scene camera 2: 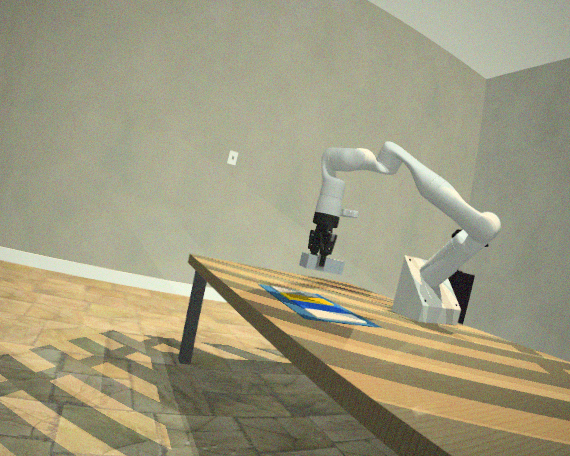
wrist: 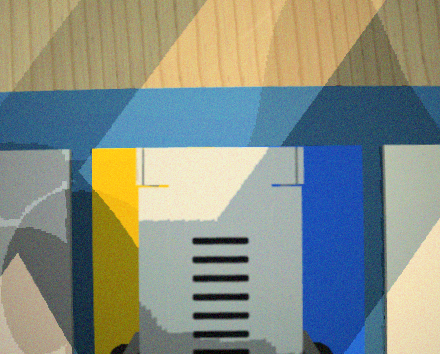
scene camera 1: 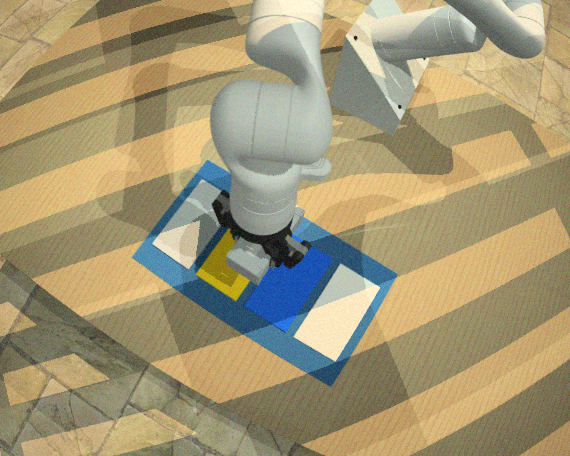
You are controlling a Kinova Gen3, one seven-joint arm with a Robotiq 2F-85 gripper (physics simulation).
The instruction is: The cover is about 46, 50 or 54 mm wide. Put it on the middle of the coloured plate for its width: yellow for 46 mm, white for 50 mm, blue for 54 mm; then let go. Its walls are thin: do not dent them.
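Pixels of known places: gripper, fingertip midpoint: [scene camera 2: 315,266] [scene camera 1: 257,251]; arm's base at its link origin: [scene camera 2: 429,276] [scene camera 1: 384,40].
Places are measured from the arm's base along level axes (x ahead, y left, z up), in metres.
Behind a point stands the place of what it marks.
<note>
My gripper [scene camera 1: 262,241] {x 0.478, y 0.025, z -0.040 m} [scene camera 2: 322,260] {x 0.478, y 0.025, z -0.040 m} [wrist: 220,348] {x 0.478, y 0.025, z -0.040 m} is shut on the light grey cover [scene camera 1: 247,259] {x 0.507, y 0.025, z -0.008 m} [scene camera 2: 332,265] {x 0.438, y 0.052, z -0.026 m} [wrist: 220,210] {x 0.419, y 0.026, z -0.008 m}, a long box shape with black slots on top. The cover hangs level, well above the mat. In the wrist view it overlaps the right part of the yellow plate [scene camera 1: 236,291] {x 0.521, y 0.015, z -0.147 m} [scene camera 2: 306,298] {x 0.467, y -0.007, z -0.144 m} [wrist: 115,260] {x 0.457, y -0.042, z -0.147 m} and the left part of the blue plate [scene camera 1: 296,295] {x 0.473, y 0.100, z -0.147 m} [wrist: 332,225] {x 0.437, y 0.098, z -0.147 m}. The white plate [scene camera 1: 336,325] {x 0.483, y 0.182, z -0.147 m} [scene camera 2: 341,315] {x 0.437, y 0.163, z -0.147 m} [wrist: 415,300] {x 0.488, y 0.152, z -0.147 m} lies beyond the blue one. The cover's walls show no dent; its underside is hidden.
The blue mat [scene camera 1: 322,370] {x 0.560, y 0.202, z -0.151 m} [wrist: 200,117] {x 0.365, y 0.014, z -0.151 m} carries the plates in a row. A grey plate [scene camera 1: 187,225] {x 0.471, y -0.120, z -0.147 m} [wrist: 30,200] {x 0.417, y -0.098, z -0.147 m} lies at its end beside the yellow one. The arm's base [scene camera 1: 362,95] {x 0.094, y 0.012, z -0.080 m} [scene camera 2: 417,300] {x 0.091, y 0.067, z -0.086 m} stands on the wooden table. Angular shadows cross mat and table.
</note>
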